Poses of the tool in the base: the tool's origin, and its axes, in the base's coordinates. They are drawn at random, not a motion.
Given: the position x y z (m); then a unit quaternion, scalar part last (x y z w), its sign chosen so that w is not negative.
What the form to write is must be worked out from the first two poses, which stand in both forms.
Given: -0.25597, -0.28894, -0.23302, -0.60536, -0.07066, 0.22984, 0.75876
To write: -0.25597, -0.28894, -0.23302, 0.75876, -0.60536, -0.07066, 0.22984
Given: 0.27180, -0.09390, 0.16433, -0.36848, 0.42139, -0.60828, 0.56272
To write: 0.27180, -0.09390, 0.16433, 0.56272, -0.36848, 0.42139, -0.60828
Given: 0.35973, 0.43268, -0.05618, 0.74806, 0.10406, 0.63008, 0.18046
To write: 0.35973, 0.43268, -0.05618, 0.18046, 0.74806, 0.10406, 0.63008
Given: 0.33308, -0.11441, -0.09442, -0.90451, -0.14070, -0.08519, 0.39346
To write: 0.33308, -0.11441, -0.09442, 0.39346, -0.90451, -0.14070, -0.08519
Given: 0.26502, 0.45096, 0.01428, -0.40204, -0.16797, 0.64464, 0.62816
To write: 0.26502, 0.45096, 0.01428, 0.62816, -0.40204, -0.16797, 0.64464
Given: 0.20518, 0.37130, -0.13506, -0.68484, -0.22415, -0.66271, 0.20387
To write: 0.20518, 0.37130, -0.13506, 0.20387, -0.68484, -0.22415, -0.66271
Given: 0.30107, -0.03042, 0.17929, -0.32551, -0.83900, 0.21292, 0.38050
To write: 0.30107, -0.03042, 0.17929, 0.38050, -0.32551, -0.83900, 0.21292
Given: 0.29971, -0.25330, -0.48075, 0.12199, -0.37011, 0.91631, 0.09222
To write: 0.29971, -0.25330, -0.48075, 0.09222, 0.12199, -0.37011, 0.91631
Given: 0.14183, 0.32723, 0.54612, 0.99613, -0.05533, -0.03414, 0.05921
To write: 0.14183, 0.32723, 0.54612, 0.05921, 0.99613, -0.05533, -0.03414
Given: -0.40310, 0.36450, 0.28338, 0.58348, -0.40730, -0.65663, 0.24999
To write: -0.40310, 0.36450, 0.28338, 0.24999, 0.58348, -0.40730, -0.65663
